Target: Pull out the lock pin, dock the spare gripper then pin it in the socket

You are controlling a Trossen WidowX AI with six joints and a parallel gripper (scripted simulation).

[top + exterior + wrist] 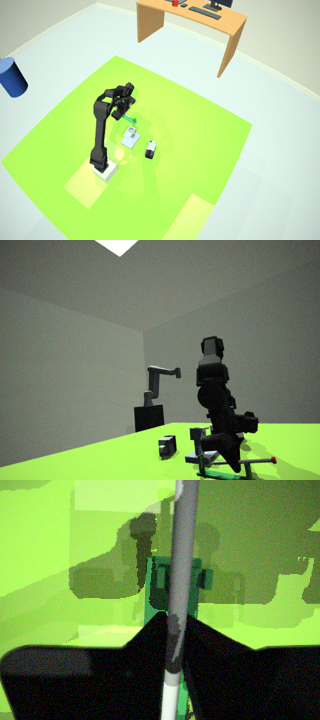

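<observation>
The green rack lies 40 mm to the right of my gripper tip. Also, from my gripper tip: spare gripper (110 mm behind, 300 mm to the right, 10 mm above); mount (110 mm behind, 150 mm to the right, 30 mm above).
</observation>
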